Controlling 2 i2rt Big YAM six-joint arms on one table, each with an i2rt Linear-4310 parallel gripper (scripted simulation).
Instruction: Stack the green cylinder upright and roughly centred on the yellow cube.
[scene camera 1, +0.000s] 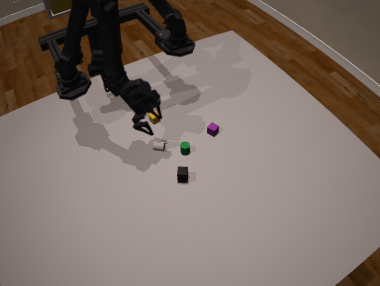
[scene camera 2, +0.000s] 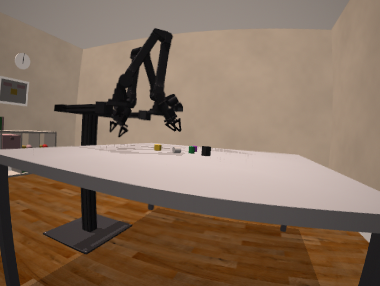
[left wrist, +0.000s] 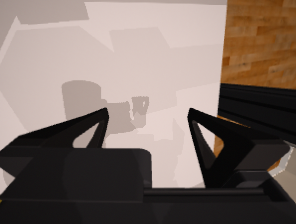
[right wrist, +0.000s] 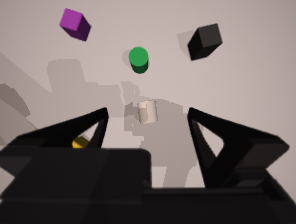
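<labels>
My right gripper (right wrist: 148, 112) is 0.13 m from the lens, and a black cube (right wrist: 206, 39) is 0.28 m from the lens.
</labels>
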